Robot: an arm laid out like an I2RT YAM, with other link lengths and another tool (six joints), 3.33 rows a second.
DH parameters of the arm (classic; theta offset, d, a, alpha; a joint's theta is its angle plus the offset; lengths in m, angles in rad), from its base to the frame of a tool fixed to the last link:
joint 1: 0 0.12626 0.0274 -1.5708
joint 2: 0 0 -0.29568 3.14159
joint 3: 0.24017 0 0.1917 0
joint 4: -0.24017 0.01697 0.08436 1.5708
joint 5: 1.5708 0.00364 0 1.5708
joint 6: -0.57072 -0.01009 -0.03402 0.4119
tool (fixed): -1.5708 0.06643 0 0
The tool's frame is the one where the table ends.
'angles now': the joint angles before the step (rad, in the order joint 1, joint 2, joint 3, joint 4, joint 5, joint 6). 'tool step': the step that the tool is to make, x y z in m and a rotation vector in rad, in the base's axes. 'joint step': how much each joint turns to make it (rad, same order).
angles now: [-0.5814, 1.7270, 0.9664, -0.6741, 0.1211, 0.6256]
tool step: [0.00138, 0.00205, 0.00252, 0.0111, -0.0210, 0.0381]
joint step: [0.0004, -0.0050, 0.0022, 0.0080, -0.0260, -0.0345]
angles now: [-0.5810, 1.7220, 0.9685, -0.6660, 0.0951, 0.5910]
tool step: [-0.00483, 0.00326, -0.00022, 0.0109, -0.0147, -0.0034]
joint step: [-0.0027, -0.0193, -0.0302, 0.0168, -0.0169, 0.0034]
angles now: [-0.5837, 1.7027, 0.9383, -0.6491, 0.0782, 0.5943]
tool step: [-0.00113, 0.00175, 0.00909, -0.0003, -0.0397, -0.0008]
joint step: [-0.0007, -0.0322, 0.0022, -0.0014, -0.0213, 0.0039]
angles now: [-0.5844, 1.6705, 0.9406, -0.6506, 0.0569, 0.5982]
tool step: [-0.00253, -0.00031, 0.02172, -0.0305, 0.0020, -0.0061]
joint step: [-0.0008, -0.0461, 0.0728, -0.1037, 0.0271, 0.0000]
